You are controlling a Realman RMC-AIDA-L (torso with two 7-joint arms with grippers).
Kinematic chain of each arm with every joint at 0, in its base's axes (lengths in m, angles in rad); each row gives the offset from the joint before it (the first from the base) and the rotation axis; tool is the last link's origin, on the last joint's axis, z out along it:
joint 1: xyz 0 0 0.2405 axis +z
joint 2: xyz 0 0 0 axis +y
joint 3: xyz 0 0 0.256 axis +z
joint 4: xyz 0 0 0 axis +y
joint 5: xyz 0 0 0.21 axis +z
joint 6: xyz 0 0 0 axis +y
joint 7: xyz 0 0 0.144 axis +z
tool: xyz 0 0 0
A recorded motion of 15 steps. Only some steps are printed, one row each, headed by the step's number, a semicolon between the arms.
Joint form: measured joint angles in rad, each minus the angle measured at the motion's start. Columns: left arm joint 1, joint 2, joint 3, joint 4, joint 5, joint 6, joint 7; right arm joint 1, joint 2, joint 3, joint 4, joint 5, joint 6, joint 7.
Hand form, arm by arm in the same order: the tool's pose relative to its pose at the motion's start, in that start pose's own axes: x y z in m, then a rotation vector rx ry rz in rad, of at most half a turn. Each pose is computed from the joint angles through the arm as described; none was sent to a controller.
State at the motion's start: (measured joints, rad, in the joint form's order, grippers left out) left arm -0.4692 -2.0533 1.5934 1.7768 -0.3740 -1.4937 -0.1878; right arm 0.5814 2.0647 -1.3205 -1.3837 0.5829 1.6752 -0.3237
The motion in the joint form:
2: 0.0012 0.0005 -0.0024 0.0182 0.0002 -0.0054 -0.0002; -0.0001 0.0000 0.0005 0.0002 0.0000 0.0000 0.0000
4: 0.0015 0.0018 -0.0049 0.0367 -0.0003 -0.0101 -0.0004; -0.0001 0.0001 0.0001 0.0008 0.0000 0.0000 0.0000
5: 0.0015 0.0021 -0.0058 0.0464 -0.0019 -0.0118 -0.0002; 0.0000 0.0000 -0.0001 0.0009 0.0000 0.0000 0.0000
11: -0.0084 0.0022 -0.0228 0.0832 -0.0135 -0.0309 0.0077; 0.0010 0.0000 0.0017 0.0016 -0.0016 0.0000 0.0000
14: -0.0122 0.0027 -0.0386 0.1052 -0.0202 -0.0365 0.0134; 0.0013 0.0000 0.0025 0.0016 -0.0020 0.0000 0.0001
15: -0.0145 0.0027 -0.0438 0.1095 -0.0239 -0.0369 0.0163; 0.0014 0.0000 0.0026 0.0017 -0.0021 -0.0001 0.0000
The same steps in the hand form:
2: 0.0015 0.0008 -0.0037 -0.0012 0.0115 0.0035; 0.0000 -0.0001 0.0000 -0.0001 -0.0001 0.0006
4: 0.0034 0.0017 -0.0076 -0.0026 0.0246 0.0080; 0.0001 -0.0001 0.0002 -0.0004 0.0006 0.0006
5: 0.0044 0.0026 -0.0096 -0.0052 0.0318 0.0109; 0.0001 0.0000 0.0002 -0.0003 0.0008 0.0004
11: 0.0101 0.0060 -0.0190 -0.0185 0.0574 0.0244; -0.0001 -0.0004 0.0000 0.0010 0.0003 0.0015
14: 0.0141 0.0063 -0.0251 -0.0247 0.0796 0.0274; -0.0002 -0.0005 -0.0002 0.0013 -0.0002 0.0020
15: 0.0154 0.0066 -0.0266 -0.0283 0.0860 0.0291; -0.0002 -0.0006 -0.0002 0.0014 -0.0003 0.0020

